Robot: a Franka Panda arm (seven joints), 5 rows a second.
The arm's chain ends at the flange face. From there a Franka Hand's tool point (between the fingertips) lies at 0.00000 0.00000 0.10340 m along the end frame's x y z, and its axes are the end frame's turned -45 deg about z.
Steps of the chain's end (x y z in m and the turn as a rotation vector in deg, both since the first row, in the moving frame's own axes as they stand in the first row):
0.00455 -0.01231 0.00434 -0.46 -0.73 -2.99
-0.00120 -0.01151 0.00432 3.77 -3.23 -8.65
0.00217 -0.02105 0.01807 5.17 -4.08 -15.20
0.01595 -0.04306 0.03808 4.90 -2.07 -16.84
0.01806 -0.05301 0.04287 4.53 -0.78 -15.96
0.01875 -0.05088 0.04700 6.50 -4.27 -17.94
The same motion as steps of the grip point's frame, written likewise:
0.01040 -0.00579 0.00433 0.19 -0.84 -2.99
0.00730 -0.01793 0.00393 4.95 0.38 -8.65
0.01624 -0.02517 0.01739 6.54 0.77 -15.20
0.04398 -0.02845 0.03764 4.93 2.00 -16.84
0.05404 -0.03206 0.04254 3.75 2.65 -15.96
0.04990 -0.03664 0.04606 7.62 1.58 -17.94

